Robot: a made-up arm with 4 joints.
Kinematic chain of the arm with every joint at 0, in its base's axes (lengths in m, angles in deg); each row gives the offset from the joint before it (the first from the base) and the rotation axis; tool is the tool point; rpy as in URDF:
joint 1: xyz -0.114 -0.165 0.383 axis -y
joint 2: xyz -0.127 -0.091 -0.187 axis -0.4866 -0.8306 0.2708
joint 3: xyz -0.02 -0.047 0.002 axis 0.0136 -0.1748 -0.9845
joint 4: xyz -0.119 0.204 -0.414 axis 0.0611 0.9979 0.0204
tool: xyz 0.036 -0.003 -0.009 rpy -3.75 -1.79 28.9
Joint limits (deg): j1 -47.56..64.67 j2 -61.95..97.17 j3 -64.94..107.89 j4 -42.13..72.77
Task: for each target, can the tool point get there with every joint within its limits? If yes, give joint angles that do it. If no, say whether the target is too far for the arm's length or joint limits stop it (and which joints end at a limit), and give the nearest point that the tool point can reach.
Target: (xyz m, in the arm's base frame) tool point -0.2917 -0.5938 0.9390
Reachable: no: joint limits stop it (at a limit: joint 1, joint 3) | nearest point -0.0486 -0.2396 0.6698 | short by 0.507 m
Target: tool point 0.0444 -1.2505 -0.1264
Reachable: no: too far | nearest point 0.0175 -0.6507 -0.0397 | short by 0.607 m
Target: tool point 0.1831 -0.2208 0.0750
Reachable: yes | joints 1.81 60.31 63.41 -31.56
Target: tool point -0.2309 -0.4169 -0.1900
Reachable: yes | joints -16.22 60.96 -30.28 -19.92
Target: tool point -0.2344 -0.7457 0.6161
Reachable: no: joint limits stop it (at a limit: joint 1, joint 2, joint 3, joint 4) | nearest point 0.2460 -0.6525 0.4338 | short by 0.522 m
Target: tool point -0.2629 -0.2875 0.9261
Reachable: no: joint limits stop it (at a limit: joint 1, joint 2, joint 3) | nearest point -0.0808 -0.2074 0.6741 | short by 0.321 m
